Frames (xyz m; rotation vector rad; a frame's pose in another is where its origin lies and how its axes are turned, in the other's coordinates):
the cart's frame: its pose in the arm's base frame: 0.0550 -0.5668 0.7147 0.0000 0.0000 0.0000
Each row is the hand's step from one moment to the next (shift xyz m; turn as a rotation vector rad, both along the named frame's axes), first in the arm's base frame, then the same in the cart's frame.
Working: the arm's base frame: its pose in the cart's frame: -0.0550 0.5668 -0.7147 0.0000 0.0000 0.0000

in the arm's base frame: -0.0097 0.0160 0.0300 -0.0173 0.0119 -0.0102
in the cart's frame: -0.0097 0.0160 0.0300 -0.0173 0.0119 -0.0102
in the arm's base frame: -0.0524 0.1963 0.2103 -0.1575 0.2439 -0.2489
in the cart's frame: -0.0524 0.1963 0.2103 -0.1575 0.2439 -0.2489
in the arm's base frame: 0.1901 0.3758 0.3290 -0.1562 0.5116 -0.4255
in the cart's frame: 0.1901 0.3758 0.3290 -0.1562 0.5116 -0.4255
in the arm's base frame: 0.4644 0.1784 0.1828 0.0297 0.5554 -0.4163
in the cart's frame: 0.4644 0.1784 0.1828 0.0297 0.5554 -0.4163
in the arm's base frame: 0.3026 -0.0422 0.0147 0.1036 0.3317 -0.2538
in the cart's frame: 0.3026 -0.0422 0.0147 0.1036 0.3317 -0.2538
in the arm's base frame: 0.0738 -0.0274 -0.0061 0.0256 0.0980 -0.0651
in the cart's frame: 0.0738 -0.0274 -0.0061 0.0256 0.0980 -0.0651
